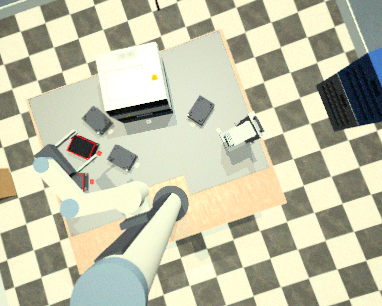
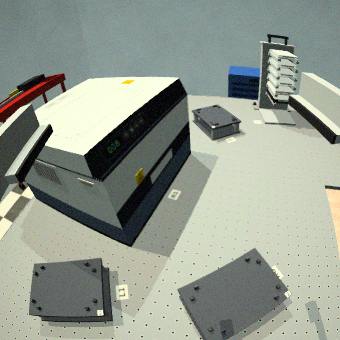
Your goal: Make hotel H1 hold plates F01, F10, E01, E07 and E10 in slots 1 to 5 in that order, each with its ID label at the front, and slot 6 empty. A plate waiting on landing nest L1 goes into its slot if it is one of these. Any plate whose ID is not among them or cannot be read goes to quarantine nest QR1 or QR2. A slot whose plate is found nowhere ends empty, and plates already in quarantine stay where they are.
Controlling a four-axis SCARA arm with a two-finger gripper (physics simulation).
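Frame: origin at the arm's base, x left, y back, z up, level; metres.
Seen in the pictures: gripper, fingertip midpoint: (image 1: 85, 143) (image 2: 169, 92).
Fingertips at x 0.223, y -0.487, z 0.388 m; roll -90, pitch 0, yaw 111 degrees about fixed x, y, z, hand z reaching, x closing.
Note:
Pixels of each thing's middle, then the offset from my fingertips to it.
- Landing nest L1, body centre: (image 2: 67, 290) (image 1: 97, 120) dx +0.065, dy -0.225, dz -0.345 m
- red-rimmed nest QR1, body centre: (image 1: 83, 147) dx +0.217, dy -0.082, dz -0.348 m
- large white device, body centre: (image 2: 98, 141) (image 1: 137, 85) dx -0.296, dy -0.316, dz -0.252 m
- dark grey nest, body centre: (image 2: 234, 297) (image 1: 122, 157) dx -0.017, dy +0.078, dz -0.345 m
Hotel H1 (image 1: 241, 136) (image 2: 268, 75) stands at the table's far right and holds several white plates, stacked; their IDs are too small to read. Landing nest L1 (image 1: 97, 120) (image 2: 67, 287) is dark grey with small pegs, and no white plate shows on it. The red-rimmed nest QR1 (image 1: 82, 147) has a black middle; whether that is a plate I cannot tell. A second red-rimmed nest, QR2 (image 1: 81, 181), is partly hidden by the arm. My gripper (image 1: 84, 145) (image 2: 169, 92) is open and empty, with its fingers seen on either side of QR1 from above.
A large white device (image 1: 132, 80) (image 2: 137, 135) stands at the back, beside L1. Another dark grey nest (image 1: 122, 157) (image 2: 232, 295) lies near L1. A third (image 1: 201, 110) (image 2: 216, 117) lies between the device and the hotel. A blue rack (image 2: 243, 72) stands behind.

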